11 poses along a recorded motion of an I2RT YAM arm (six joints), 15 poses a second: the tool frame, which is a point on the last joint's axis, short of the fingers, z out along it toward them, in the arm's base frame.
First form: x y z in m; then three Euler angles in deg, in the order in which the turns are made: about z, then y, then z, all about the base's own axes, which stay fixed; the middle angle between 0 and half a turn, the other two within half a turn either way.
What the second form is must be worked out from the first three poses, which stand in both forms.
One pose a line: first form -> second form
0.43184 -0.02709 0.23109 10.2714 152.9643 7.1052 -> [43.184 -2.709 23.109], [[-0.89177 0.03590 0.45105], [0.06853 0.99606 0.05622], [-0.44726 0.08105 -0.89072]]
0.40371 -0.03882 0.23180 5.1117 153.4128 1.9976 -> [40.371 -3.882 23.180], [[-0.89326 0.04491 0.44729], [0.05800 0.99819 0.01560], [-0.44578 0.03988 -0.89425]]
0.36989 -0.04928 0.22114 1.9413 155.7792 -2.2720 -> [36.989 -4.928 22.114], [[-0.90939 0.07049 0.40993], [0.06998 0.99742 -0.01626], [-0.41002 0.01390 -0.91197]]
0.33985 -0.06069 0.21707 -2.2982 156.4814 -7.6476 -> [33.985 -6.069 21.707], [[-0.91338 0.09653 0.39550], [0.08218 0.99520 -0.05311], [-0.39873 -0.01600 -0.91693]]
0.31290 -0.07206 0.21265 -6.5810 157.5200 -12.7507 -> [31.290 -7.206 21.265], [[-0.92058 0.11597 0.37293], [0.09081 0.99229 -0.08439], [-0.37984 -0.04382 -0.92401]]
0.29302 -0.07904 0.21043 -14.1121 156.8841 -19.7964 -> [29.302 -7.904 21.043], [[-0.92182 0.11747 0.36939], [0.07268 0.98845 -0.13296], [-0.38074 -0.09572 -0.91971]]
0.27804 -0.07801 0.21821 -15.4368 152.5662 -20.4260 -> [27.804 -7.801 21.821], [[-0.89463 0.11502 0.43175], [0.04914 0.98576 -0.16079], [-0.44410 -0.12263 -0.88754]]
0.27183 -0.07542 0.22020 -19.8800 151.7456 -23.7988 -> [27.183 -7.542 22.020], [[-0.89514 0.10541 0.43313], [0.02313 0.98131 -0.19102], [-0.44518 -0.16098 -0.88085]]
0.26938 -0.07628 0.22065 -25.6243 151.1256 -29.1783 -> [26.938 -7.628 22.065], [[-0.90021 0.10893 0.42162], [0.00734 0.97187 -0.23542], [-0.43540 -0.20884 -0.87568]]
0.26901 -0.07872 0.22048 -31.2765 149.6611 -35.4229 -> [26.901 -7.872 22.048], [[-0.90200 0.13024 0.41162], [0.00447 0.95617 -0.29277], [-0.43171 -0.26224 -0.86305]]
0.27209 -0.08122 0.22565 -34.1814 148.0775 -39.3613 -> [27.209 -8.122 22.565], [[-0.89918 0.15598 0.40883], [0.01094 0.94203 -0.33535], [-0.43743 -0.29707 -0.84876]]
